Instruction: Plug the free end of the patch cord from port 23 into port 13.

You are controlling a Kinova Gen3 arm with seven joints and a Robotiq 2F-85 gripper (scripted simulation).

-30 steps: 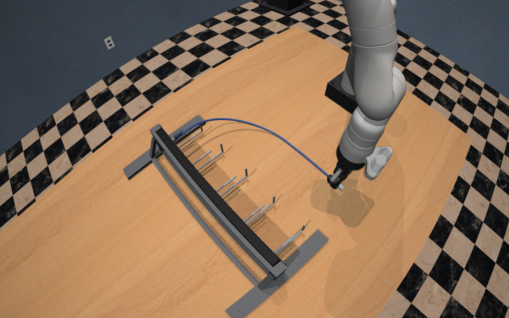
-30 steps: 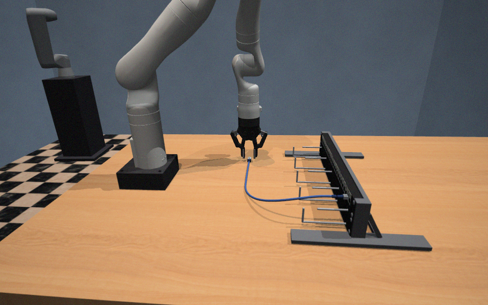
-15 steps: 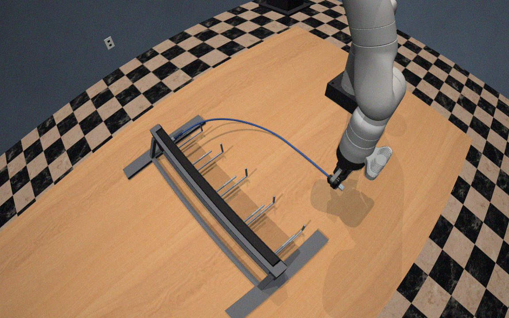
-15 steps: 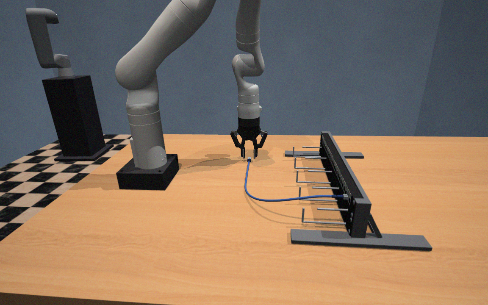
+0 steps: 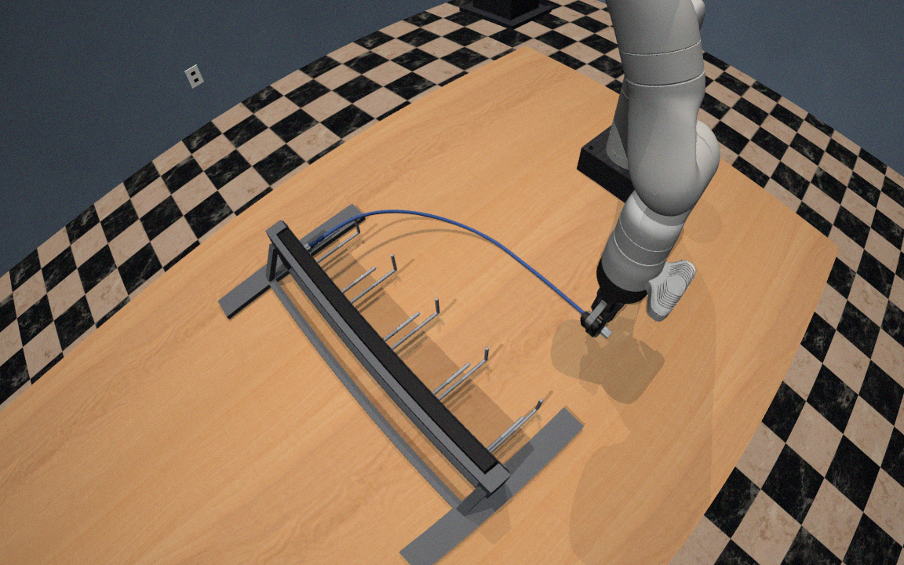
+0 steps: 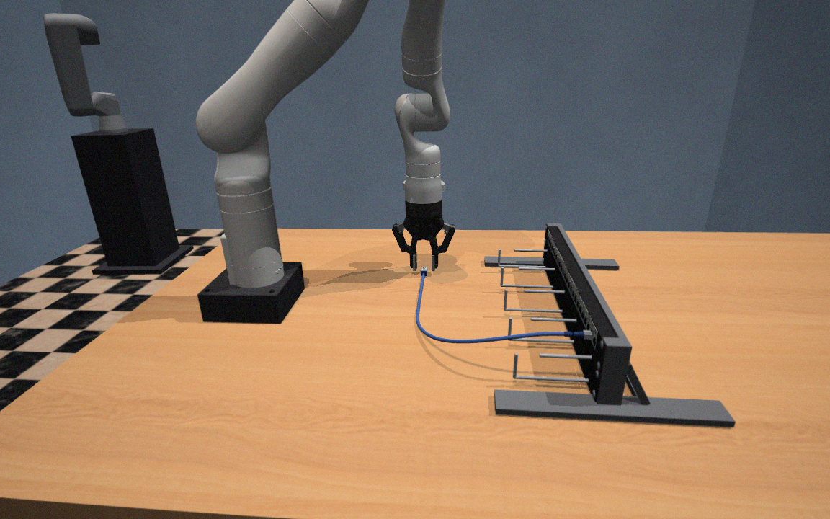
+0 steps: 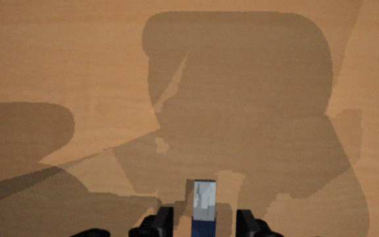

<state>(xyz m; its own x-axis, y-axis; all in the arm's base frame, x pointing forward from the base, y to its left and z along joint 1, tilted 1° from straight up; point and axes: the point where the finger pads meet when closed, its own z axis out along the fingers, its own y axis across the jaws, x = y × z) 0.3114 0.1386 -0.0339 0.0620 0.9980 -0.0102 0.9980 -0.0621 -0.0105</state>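
Right now my hand is 10 mm to the right of the plug and 20 mm above it.
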